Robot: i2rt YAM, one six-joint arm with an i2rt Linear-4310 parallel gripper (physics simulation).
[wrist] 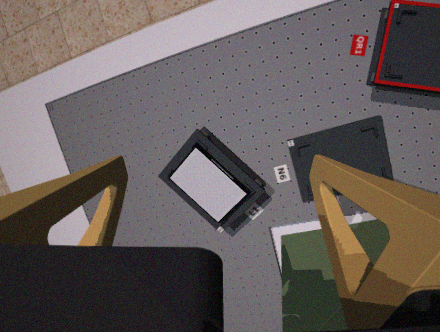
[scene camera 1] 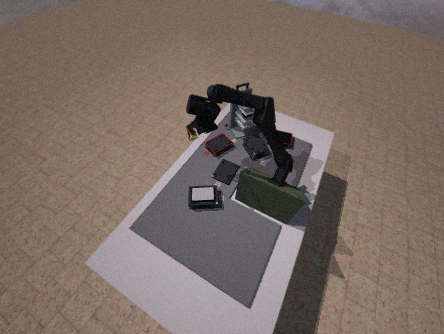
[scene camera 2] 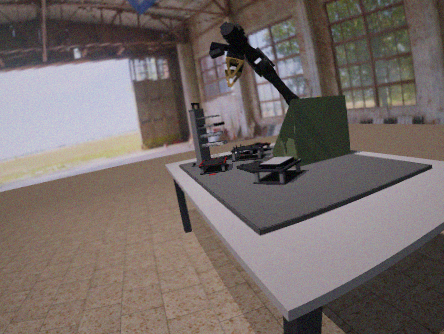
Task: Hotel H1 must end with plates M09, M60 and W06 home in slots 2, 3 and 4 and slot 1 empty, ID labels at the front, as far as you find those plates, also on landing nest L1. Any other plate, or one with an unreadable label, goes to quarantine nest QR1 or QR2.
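Places are measured from the arm's base along level axes (x ahead, y left, z up), in centimetres.
Pixels of known places: gripper, fingertip midpoint: (wrist: 218, 165) (scene camera 1: 197, 136) (scene camera 2: 230, 82); arm's base, link origin: (scene camera 1: 277, 182) (scene camera 2: 311, 123).
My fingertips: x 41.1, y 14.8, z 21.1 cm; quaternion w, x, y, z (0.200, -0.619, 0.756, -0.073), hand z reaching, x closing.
For each thing: its top centre in the pictures, then the offset to it from my fingertips.
- white-topped plate, top centre: (wrist: 207, 185) (scene camera 2: 277, 160) (scene camera 1: 202, 193) dz -30.3, dx -10.1, dy +10.5 cm
- Red-edged nest QR1, top centre: (scene camera 2: 213, 160) (scene camera 1: 218, 142) dz -32.1, dx +6.8, dy -27.8 cm
- red-edged nest, top centre: (scene camera 2: 254, 144) (scene camera 1: 280, 136) dz -32.1, dx -25.1, dy -60.0 cm
- Flat dark nest N6, top centre: (wrist: 341, 162) (scene camera 2: 255, 164) (scene camera 1: 225, 170) dz -34.9, dx -9.4, dy -13.1 cm
- dark raised nest, top centre: (scene camera 2: 247, 144) (scene camera 1: 256, 142) dz -29.1, dx -14.8, dy -41.1 cm
My gripper (scene camera 1: 192, 132) (scene camera 2: 233, 71) (wrist: 218, 165) is open and empty, high above the table. In the wrist view, a white-topped plate (scene camera 1: 202, 194) (scene camera 2: 276, 161) (wrist: 209, 185) lies between and well below the fingertips, on the raised dark nest L1, turned at an angle. No ID on it is readable. Hotel H1 (scene camera 2: 198, 135) stands at the far end with several stacked levels; a dark item and a paler one show among them, their labels unreadable. Red-edged nest QR1 (scene camera 1: 219, 143) (scene camera 2: 213, 165) (wrist: 412, 45) shows no plate. Another red-edged nest (scene camera 1: 285, 138) is partly behind the arm.
Flat dark nest N6 (scene camera 1: 226, 171) (wrist: 345, 150) lies between L1 and QR1. Another dark raised nest (scene camera 1: 256, 146) (scene camera 2: 251, 149) stands near the hotel, beside the arm. A big green block (scene camera 1: 270, 197) (scene camera 2: 320, 130) (wrist: 305, 260) stands at the arm's base, close to N6.
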